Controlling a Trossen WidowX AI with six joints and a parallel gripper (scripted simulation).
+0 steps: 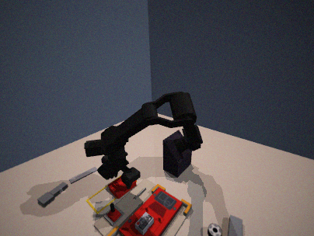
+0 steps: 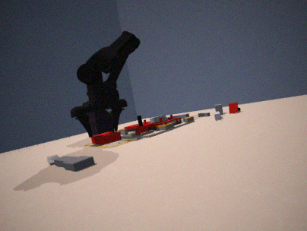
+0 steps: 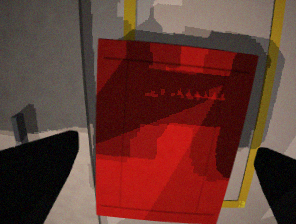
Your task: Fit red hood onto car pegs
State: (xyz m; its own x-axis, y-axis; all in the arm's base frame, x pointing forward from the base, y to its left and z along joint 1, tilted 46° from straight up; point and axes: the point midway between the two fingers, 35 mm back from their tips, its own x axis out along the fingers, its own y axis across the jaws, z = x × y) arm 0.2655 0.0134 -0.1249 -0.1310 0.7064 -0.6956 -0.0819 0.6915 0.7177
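My gripper tip is now 10 mm above the red hood.
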